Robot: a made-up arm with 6 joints.
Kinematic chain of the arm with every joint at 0, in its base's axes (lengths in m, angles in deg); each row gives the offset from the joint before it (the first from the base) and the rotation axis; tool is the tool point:
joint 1: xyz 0 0 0.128 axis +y
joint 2: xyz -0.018 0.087 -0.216 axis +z
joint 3: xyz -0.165 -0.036 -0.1 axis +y
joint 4: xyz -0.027 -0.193 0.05 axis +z
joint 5: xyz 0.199 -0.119 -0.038 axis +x
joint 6: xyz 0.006 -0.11 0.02 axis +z
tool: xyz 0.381 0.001 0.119
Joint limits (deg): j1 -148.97..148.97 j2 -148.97..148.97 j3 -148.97..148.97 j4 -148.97..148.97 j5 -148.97..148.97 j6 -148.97..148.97
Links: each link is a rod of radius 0.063 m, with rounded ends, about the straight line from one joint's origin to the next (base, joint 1, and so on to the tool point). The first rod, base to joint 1, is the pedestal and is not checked.
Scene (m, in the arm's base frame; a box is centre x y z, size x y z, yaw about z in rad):
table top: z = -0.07
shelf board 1: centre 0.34 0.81 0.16 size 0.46 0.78 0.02 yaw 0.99
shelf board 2: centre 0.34 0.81 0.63 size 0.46 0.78 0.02 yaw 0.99
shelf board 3: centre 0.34 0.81 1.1 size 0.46 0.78 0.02 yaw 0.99
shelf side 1: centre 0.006 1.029 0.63 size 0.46 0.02 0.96 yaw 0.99
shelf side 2: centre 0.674 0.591 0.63 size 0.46 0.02 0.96 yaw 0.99
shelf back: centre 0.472 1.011 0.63 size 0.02 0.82 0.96 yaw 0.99
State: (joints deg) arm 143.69 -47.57 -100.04 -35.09 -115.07 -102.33
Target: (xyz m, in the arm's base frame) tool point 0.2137 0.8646 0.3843
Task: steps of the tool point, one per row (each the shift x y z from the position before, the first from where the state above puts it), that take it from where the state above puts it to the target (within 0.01 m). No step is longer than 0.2 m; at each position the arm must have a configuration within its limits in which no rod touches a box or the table.
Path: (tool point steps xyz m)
1: -0.1451 0.0904 -0.0872
2: -0.1361 0.0379 -0.1096
3: 0.0682 0.0898 0.0019
4: 0.0566 0.0824 0.0025
5: 0.0440 0.0724 0.0003
6: 0.0313 0.0603 -0.0047

